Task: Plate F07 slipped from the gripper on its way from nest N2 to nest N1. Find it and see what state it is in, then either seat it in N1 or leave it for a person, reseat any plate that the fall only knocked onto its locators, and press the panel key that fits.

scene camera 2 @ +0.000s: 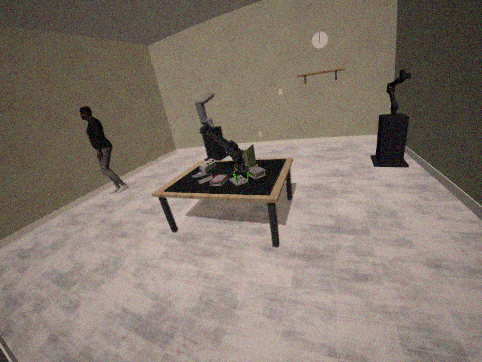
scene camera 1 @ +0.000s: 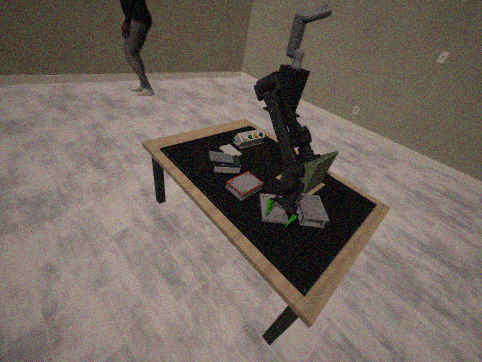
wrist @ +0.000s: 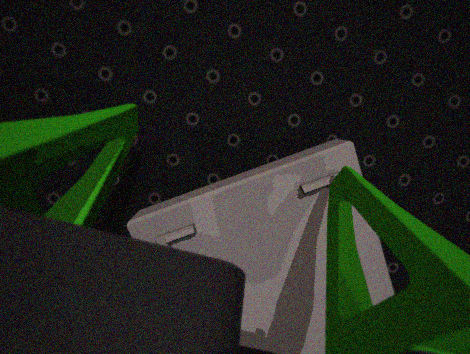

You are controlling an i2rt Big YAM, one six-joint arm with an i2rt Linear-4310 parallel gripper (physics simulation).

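Where they show: gripper, fingertip midpoint: (scene camera 2: 242,182) (scene camera 1: 275,221) (wrist: 241,147); arm's base at its link origin: (scene camera 2: 242,155) (scene camera 1: 307,160).
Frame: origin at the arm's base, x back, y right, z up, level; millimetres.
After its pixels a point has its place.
My gripper (scene camera 1: 276,221) @[z -101, x -408, y -180 mm] (scene camera 2: 242,180) @[z -101, x -408, y -180 mm] (wrist: 241,147) @[z -101, x -408, y -180 mm] is open and empty, its green fingers wide apart above a flat grey nest base (scene camera 1: 275,216) @[z -109, x -378, y -155 mm] (wrist: 240,225) @[z -109, x -374, y -157 mm] with raised locator strips. No plate shows on the visible part of this base; the gripper body hides the rest. Beside it stands a grey block (scene camera 1: 314,212) @[z -73, x -221, y -247 mm] (scene camera 2: 257,173) @[z -117, x -184, y -226 mm], apparently a nest with a plate. A red-edged grey block (scene camera 1: 245,184) @[z -89, x -385, y 68 mm] (scene camera 2: 218,180) @[z -90, x -422, y 53 mm] stands on the other side. Beyond it a dark grey plate (scene camera 1: 223,158) @[z -53, x -395, y 263 mm] lies over or against a lighter block (scene camera 1: 227,169) @[z -102, x -389, y 222 mm]. No label is readable, so I cannot tell which is F07, N1 or N2.
The key panel (scene camera 1: 249,138) @[z -65, x -79, y 416 mm] with coloured keys stands near the table's far edge, beside a small pale piece (scene camera 1: 230,149) @[z -115, x -238, y 402 mm]. A green upright board (scene camera 1: 321,169) @[z 16, x -26, y -104 mm] (scene camera 2: 249,156) @[z 8, x -59, y -107 mm] stands close beside the arm. A person (scene camera 1: 136,40) (scene camera 2: 99,142) is on the floor beyond the table (scene camera 1: 220,224) @[z -142, x -606, y -49 mm].
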